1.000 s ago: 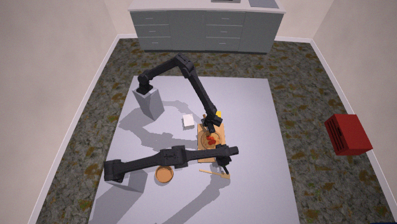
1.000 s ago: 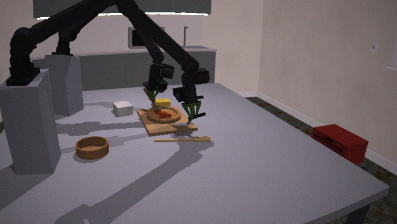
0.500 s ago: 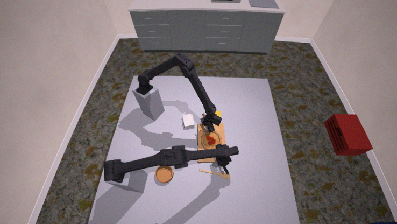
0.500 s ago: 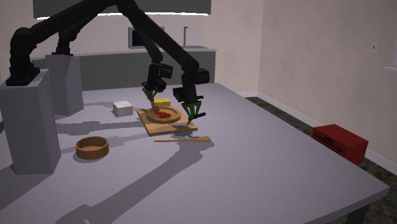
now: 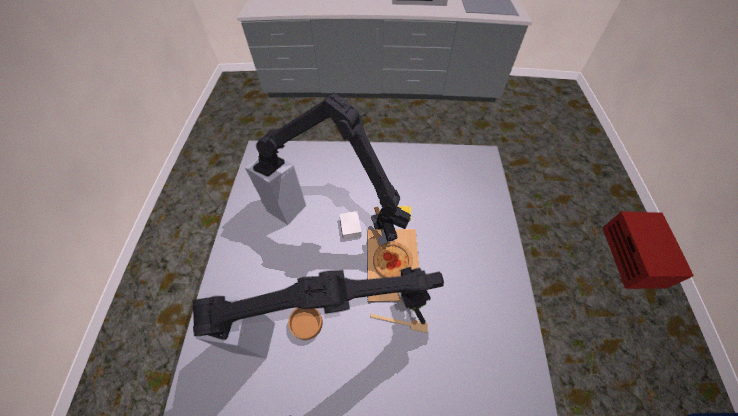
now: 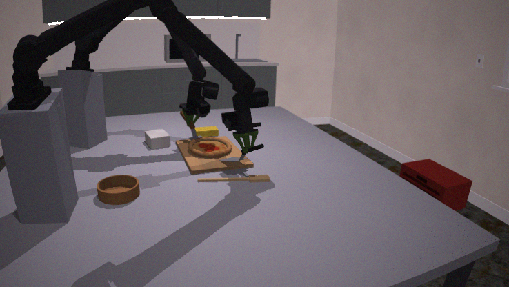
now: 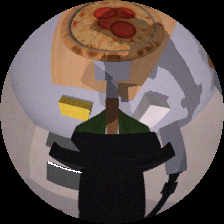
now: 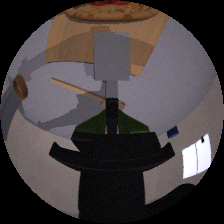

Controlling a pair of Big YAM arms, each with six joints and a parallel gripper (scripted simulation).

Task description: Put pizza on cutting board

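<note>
The black-handled turner lies 10 mm to the left of my right hand and 10 mm below it. Also, from my right hand: wooden spatula: 90 mm below, 50 mm to the right, 30 mm behind; pizza: 230 mm to the left, 100 mm behind, 60 mm below; wooden cutting board: 230 mm to the left, 100 mm behind, 80 mm below.
</note>
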